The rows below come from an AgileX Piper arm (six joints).
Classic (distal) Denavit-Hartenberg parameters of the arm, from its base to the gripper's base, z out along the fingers. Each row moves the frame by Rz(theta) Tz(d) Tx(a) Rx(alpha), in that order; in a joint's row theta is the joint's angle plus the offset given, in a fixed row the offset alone. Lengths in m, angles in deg.
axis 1: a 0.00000; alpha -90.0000; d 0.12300; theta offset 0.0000
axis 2: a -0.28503; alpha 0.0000; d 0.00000; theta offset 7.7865
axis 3: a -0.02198; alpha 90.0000; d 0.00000; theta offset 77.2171
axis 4: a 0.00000; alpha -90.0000; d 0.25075; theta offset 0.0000
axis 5: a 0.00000; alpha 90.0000; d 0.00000; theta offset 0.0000
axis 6: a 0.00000; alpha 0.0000; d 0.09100; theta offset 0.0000
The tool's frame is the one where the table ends.
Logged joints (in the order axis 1, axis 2, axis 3, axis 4, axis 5, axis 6), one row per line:
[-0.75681 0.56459 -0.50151 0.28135 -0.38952 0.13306]
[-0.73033 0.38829 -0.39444 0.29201 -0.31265 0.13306]
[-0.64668 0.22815 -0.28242 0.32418 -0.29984 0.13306]
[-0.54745 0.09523 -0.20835 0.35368 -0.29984 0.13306]
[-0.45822 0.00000 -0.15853 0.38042 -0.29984 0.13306]
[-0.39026 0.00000 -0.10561 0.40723 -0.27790 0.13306]
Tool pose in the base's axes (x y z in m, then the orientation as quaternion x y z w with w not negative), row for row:
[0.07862 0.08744 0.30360 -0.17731 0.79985 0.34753 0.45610]
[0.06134 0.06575 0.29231 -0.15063 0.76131 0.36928 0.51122]
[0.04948 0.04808 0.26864 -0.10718 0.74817 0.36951 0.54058]
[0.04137 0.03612 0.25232 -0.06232 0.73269 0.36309 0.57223]
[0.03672 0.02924 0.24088 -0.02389 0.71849 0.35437 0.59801]
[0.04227 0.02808 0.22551 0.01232 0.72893 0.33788 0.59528]
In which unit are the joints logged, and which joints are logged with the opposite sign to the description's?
The joints are logged in radians. Opposite sign: axis 1, axis 5.
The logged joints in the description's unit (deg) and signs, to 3 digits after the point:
[43.362 32.349 -28.734 16.120 22.318 7.624]
[41.845 22.247 -22.600 16.731 17.914 7.624]
[37.052 13.072 -16.181 18.574 17.180 7.624]
[31.367 5.456 -11.938 20.264 17.180 7.624]
[26.254 0.000 -9.083 21.796 17.180 7.624]
[22.360 0.000 -6.051 23.333 15.922 7.624]

